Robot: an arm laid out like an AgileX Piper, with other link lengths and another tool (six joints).
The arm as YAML. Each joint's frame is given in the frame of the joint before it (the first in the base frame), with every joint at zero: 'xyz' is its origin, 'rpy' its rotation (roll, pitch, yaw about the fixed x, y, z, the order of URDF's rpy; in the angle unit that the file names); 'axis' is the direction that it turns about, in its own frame. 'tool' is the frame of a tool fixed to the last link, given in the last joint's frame.
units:
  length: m
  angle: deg
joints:
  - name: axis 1
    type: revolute
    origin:
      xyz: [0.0, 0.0, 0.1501]
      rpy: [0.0, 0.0, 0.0]
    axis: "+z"
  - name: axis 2
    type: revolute
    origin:
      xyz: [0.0, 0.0, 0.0]
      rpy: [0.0, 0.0, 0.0]
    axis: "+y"
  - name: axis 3
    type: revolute
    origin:
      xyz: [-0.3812, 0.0, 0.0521]
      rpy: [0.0, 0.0, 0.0]
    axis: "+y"
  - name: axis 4
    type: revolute
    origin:
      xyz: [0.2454, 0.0, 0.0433]
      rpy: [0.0, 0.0, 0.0]
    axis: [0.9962, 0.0, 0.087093]
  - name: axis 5
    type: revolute
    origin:
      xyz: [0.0, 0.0, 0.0]
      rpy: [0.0, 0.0, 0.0]
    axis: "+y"
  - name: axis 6
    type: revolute
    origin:
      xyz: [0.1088, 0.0, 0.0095]
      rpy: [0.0, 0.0, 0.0]
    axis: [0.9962, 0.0, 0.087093]
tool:
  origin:
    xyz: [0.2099, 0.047, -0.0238]
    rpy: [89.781, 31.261, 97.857]
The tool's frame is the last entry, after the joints.
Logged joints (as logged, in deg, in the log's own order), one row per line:
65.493, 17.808, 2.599, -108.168, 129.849, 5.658
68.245, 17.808, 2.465, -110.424, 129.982, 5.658
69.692, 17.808, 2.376, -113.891, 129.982, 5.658
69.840, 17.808, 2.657, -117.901, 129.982, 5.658
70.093, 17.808, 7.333, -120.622, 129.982, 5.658
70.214, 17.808, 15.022, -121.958, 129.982, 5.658
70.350, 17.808, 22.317, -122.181, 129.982, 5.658
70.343, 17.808, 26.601, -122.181, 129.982, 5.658
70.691, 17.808, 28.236, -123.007, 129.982, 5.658
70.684, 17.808, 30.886, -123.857, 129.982, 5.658
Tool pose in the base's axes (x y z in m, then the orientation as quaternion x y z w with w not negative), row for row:
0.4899, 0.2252, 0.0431, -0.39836, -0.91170, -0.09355, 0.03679
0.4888, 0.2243, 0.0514, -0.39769, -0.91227, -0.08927, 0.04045
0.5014, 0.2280, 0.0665, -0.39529, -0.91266, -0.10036, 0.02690
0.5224, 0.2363, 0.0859, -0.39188, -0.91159, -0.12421, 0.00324
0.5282, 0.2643, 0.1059, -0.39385, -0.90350, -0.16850, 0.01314
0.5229, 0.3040, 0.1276, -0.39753, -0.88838, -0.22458, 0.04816
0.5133, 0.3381, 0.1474, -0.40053, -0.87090, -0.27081, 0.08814
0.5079, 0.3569, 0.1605, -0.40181, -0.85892, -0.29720, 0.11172
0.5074, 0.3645, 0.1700, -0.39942, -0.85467, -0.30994, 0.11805
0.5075, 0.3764, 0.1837, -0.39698, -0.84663, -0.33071, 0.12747
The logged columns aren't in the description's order. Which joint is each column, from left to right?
Columns, left to right: axis 5, axis 1, axis 4, axis 3, axis 2, axis 6.
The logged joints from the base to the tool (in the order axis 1, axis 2, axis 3, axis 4, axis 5, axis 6), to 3 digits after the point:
17.808, 129.849, -108.168, 2.599, 65.493, 5.658
17.808, 129.982, -110.424, 2.465, 68.245, 5.658
17.808, 129.982, -113.891, 2.376, 69.692, 5.658
17.808, 129.982, -117.901, 2.657, 69.840, 5.658
17.808, 129.982, -120.622, 7.333, 70.093, 5.658
17.808, 129.982, -121.958, 15.022, 70.214, 5.658
17.808, 129.982, -122.181, 22.317, 70.350, 5.658
17.808, 129.982, -122.181, 26.601, 70.343, 5.658
17.808, 129.982, -123.007, 28.236, 70.691, 5.658
17.808, 129.982, -123.857, 30.886, 70.684, 5.658

